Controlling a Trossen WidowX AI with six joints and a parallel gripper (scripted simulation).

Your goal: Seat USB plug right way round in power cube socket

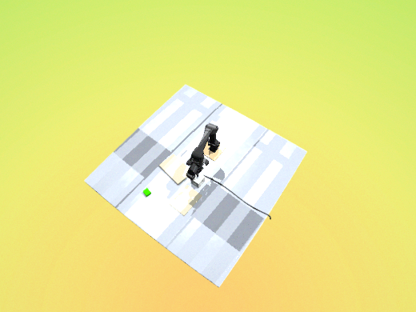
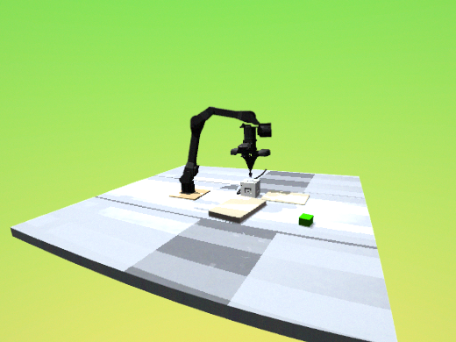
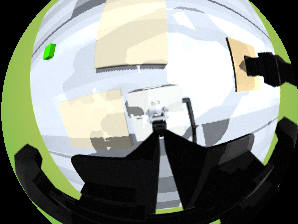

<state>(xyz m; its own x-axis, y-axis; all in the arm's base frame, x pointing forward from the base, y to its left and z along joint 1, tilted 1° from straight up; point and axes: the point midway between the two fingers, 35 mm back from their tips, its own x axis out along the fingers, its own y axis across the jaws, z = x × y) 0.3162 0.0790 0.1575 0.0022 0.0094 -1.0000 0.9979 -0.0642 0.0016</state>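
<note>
Now: gripper tip 2 cm above the usb plug. Round my gripper tip: green block (30 cm ahead, 25 cm to the right, 12 cm below).
</note>
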